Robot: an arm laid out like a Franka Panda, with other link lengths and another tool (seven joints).
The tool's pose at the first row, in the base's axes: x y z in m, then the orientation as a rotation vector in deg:
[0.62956 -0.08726 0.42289 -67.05 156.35 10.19]
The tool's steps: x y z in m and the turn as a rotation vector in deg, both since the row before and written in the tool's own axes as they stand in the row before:
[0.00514 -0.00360 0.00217 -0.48 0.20 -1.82]
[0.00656 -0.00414 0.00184 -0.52 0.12 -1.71]
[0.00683 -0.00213 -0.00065 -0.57 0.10 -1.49]
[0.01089 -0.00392 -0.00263 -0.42 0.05 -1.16]
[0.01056 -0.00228 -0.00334 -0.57 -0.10 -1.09]
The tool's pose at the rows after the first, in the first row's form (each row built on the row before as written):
[0.62892 -0.09298 0.41958 -69.70 155.46 10.51]
[0.62790 -0.10017 0.41630 -72.17 154.54 10.95]
[0.62516 -0.10676 0.41549 -74.34 153.73 11.49]
[0.62135 -0.11800 0.41572 -76.00 153.05 11.90]
[0.61662 -0.12822 0.41679 -77.54 152.32 12.61]

